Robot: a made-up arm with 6 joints.
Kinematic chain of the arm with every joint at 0, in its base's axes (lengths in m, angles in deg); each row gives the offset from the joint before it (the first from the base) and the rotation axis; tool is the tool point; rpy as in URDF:
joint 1: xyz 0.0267 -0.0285 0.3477 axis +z
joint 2: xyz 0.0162 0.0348 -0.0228 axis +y
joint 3: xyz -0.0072 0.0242 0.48 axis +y
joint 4: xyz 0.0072 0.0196 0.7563 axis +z
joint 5: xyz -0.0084 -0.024 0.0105 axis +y
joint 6: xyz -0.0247 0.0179 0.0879 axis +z
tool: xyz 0.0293 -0.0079 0.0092 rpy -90 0 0
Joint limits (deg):
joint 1: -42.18..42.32
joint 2: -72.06..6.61
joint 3: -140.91..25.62
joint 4: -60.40..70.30
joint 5: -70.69..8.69
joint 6: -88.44..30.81
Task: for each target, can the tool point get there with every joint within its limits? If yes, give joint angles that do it. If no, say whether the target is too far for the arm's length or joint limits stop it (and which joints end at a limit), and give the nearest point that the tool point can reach.
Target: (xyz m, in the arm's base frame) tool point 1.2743 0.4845 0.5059
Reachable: no: joint limits stop it (at a limit: joint 2, joint 3, joint 4, joint 5) | nearest point 0.5447 0.1845 1.5141 | short by 1.280 m
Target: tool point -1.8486 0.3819 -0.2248
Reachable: no: too far | nearest point -1.1765 0.2348 0.0972 | short by 0.760 m
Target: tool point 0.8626 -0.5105 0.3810
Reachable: no: joint limits stop it (at a limit: joint 1, joint 2, joint 3, joint 6) | nearest point 0.1388 -0.0066 -0.1233 | short by 1.016 m
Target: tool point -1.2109 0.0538 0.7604
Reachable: yes | joints 0.34 -58.05 -18.35 -37.15 -13.12 17.16
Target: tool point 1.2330 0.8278 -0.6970
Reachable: no: too far | nearest point 0.1372 0.0902 -0.2134 | short by 1.407 m
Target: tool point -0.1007 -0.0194 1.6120
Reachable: yes | joints -4.91 -6.08 4.14 30.25 -48.50 -73.99
